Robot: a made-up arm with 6 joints.
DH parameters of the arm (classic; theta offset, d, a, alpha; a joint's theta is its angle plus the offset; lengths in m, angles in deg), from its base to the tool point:
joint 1: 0 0.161 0 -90
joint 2: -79.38 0 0.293 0
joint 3: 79.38 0 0.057 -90
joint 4: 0 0.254 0 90
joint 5: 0 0 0.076 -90
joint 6: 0 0.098 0 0
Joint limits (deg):
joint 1: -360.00..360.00
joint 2: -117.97..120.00
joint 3: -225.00..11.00
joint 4: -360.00..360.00
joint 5: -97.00..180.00
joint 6: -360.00..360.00
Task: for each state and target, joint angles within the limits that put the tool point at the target. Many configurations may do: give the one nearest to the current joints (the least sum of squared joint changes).
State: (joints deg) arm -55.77 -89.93 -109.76 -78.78 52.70 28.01
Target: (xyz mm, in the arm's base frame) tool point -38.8 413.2 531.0
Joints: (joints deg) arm -87.29 -98.68 -92.04 -77.24 46.95 28.01
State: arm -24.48 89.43 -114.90 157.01 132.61 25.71
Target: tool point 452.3 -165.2 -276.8
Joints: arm -23.35 114.21 -130.86 163.92 91.19 25.71
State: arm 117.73 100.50 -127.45 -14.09 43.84 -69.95
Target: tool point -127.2 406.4 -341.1
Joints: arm 107.41 114.43 -135.12 -14.13 38.26 -69.95
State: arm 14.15 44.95 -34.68 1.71 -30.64 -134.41
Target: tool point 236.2 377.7 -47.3
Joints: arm 56.13 59.92 -59.99 -7.34 -27.36 -134.41
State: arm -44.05 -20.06 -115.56 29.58 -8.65 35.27
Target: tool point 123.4 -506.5 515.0
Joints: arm -71.79 23.82 -112.00 31.69 -1.33 35.27
